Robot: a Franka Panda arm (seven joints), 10 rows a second.
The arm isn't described. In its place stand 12 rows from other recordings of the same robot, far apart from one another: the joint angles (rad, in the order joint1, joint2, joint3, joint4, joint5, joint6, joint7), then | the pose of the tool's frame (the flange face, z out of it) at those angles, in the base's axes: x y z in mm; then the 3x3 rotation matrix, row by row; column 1 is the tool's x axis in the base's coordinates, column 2 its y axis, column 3 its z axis.
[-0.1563, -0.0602, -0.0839, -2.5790, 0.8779, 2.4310, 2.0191] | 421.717 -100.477 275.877; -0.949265 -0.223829 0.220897; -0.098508 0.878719 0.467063; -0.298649 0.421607 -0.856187
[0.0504, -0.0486, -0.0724, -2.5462, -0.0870, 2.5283, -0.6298] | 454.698 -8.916 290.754; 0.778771 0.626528 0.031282; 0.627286 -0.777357 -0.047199; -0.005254 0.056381 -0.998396
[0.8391, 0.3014, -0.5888, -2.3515, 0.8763, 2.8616, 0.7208] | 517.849 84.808 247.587; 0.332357 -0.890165 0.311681; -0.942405 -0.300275 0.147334; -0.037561 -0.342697 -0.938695
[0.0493, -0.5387, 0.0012, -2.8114, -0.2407, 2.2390, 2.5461] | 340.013 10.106 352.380; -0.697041 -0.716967 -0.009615; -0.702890 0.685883 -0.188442; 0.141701 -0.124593 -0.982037
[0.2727, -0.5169, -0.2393, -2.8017, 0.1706, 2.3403, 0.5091] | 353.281 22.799 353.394; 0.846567 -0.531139 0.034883; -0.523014 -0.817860 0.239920; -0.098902 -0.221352 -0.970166
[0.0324, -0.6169, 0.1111, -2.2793, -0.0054, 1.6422, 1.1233] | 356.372 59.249 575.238; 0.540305 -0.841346 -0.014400; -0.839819 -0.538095 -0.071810; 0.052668 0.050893 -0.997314
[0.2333, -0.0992, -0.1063, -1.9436, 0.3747, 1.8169, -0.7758] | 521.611 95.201 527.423; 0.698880 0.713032 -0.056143; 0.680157 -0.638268 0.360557; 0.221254 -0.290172 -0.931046
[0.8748, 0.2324, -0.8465, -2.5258, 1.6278, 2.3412, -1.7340] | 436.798 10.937 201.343; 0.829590 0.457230 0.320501; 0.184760 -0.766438 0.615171; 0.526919 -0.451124 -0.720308
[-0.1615, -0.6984, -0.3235, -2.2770, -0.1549, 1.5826, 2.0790] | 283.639 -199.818 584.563; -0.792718 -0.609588 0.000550; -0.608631 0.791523 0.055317; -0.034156 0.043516 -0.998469
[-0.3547, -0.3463, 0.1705, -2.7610, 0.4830, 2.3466, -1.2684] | 363.033 -65.592 312.437; 0.747309 0.663136 0.042189; 0.629699 -0.727039 0.273665; 0.212150 -0.177946 -0.960899
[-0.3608, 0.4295, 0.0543, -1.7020, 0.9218, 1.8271, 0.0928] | 633.311 -136.342 352.173; 0.740867 -0.654871 0.149195; -0.497944 -0.386466 0.776335; -0.450741 -0.649451 -0.612410
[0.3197, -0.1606, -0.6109, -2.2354, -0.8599, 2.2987, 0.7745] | 495.023 -173.217 449.671; 0.812053 -0.557143 0.173668; -0.380912 -0.731479 -0.565548; 0.442125 0.393103 -0.806223
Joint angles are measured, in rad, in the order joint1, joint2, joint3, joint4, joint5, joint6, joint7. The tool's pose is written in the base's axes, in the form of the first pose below.
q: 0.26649, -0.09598, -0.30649, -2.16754, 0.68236, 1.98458, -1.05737
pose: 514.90 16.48 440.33; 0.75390 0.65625 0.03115; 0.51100 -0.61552 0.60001; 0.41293 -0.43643 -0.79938
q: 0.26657, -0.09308, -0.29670, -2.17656, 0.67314, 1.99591, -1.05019
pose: 513.94 20.53 435.10; 0.75571 0.65448 0.02375; 0.51807 -0.61960 0.58967; 0.40064 -0.43331 -0.80730
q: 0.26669, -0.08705, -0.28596, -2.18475, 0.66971, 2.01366, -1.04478
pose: 514.11 24.88 429.25; 0.75788 0.65203 0.02188; 0.52125 -0.62536 0.58070; 0.39232 -0.42870 -0.81382
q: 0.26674, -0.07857, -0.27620, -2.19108, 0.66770, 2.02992, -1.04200
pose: 514.71 28.87 422.98; 0.75935 0.65040 0.01925; 0.52490 -0.62978 0.57259; 0.38454 -0.42469 -0.81962
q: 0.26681, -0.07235, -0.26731, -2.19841, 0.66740, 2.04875, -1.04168
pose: 515.09 32.23 417.59; 0.75953 0.65013 0.02097; 0.52727 -0.63424 0.56544; 0.38091 -0.41841 -0.82453
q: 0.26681, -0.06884, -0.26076, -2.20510, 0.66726, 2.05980, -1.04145
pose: 514.64 34.87 413.42; 0.75979 0.64988 0.01940; 0.52967 -0.63599 0.56121; 0.37706 -0.41613 -0.82744
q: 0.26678, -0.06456, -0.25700, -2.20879, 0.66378, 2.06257, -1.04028
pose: 514.15 36.55 409.67; 0.76038 0.64936 0.01247; 0.53407 -0.63607 0.55694; 0.36958 -0.41683 -0.83046
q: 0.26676, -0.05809, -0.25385, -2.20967, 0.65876, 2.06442, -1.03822
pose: 514.38 37.95 405.98; 0.76110 0.64861 0.00515; 0.53894 -0.63679 0.55140; 0.36092 -0.41690 -0.83423
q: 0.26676, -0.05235, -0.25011, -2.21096, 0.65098, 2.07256, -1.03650
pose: 514.99 39.05 402.75; 0.76020 0.64968 0.00290; 0.54464 -0.63972 0.54233; 0.35419 -0.41070 -0.84016
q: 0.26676, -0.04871, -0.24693, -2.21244, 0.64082, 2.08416, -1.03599
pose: 515.74 39.46 400.64; 0.75732 0.65303 0.00515; 0.55124 -0.64346 0.53112; 0.35015 -0.39939 -0.84728
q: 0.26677, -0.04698, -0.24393, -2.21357, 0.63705, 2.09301, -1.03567
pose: 516.28 40.23 399.68; 0.75559 0.65499 0.00856; 0.55384 -0.64578 0.52557; 0.34977 -0.39237 -0.85071
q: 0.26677, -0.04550, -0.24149, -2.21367, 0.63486, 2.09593, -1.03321
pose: 516.51 41.22 399.01; 0.75566 0.65492 0.00818; 0.55505 -0.64696 0.52284; 0.34771 -0.39054 -0.85239
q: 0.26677, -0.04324, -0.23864, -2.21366, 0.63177, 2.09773, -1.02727
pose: 516.66 42.48 397.91; 0.75769 0.65258 0.00575; 0.55532 -0.64934 0.51959; 0.34281 -0.39050 -0.85439
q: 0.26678, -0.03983, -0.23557, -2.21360, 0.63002, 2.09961, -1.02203
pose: 516.92 43.93 396.27; 0.75991 0.65002 0.00274; 0.55533 -0.65139 0.51700; 0.33785 -0.39136 -0.85598
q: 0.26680, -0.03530, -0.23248, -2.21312, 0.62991, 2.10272, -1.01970
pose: 517.49 45.39 394.37; 0.76096 0.64880 0.00076; 0.55585 -0.65254 0.51500; 0.33463 -0.39147 -0.85719
